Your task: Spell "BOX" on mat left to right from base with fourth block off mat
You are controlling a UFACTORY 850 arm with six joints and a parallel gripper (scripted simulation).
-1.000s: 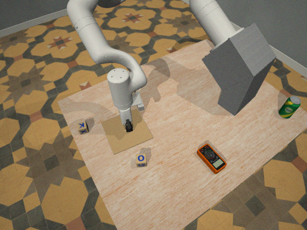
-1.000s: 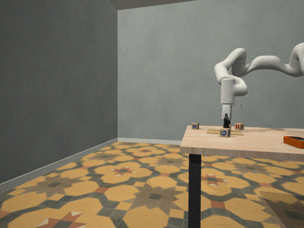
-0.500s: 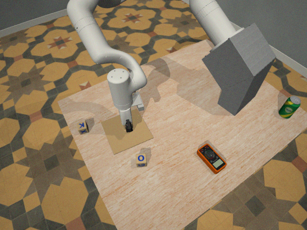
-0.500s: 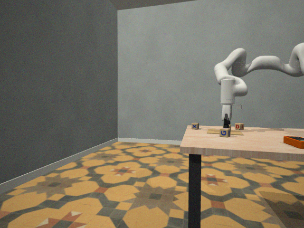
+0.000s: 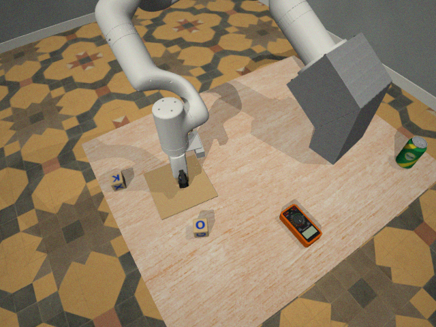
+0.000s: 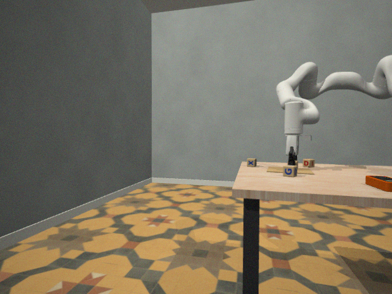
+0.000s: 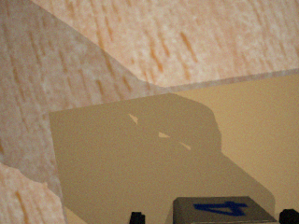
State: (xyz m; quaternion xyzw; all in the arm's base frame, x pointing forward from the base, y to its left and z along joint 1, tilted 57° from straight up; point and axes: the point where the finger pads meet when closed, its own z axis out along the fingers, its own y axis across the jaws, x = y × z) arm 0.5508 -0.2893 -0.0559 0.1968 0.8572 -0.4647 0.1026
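Right now the tan mat is 20 mm below my hand, 20 mm ahead of it and 10 mm to the left of it. Round my hand: X block (180 mm ahead, 130 mm to the right); then B block (150 mm to the right, 140 mm behind); then O block (200 mm to the left, 80 mm ahead).
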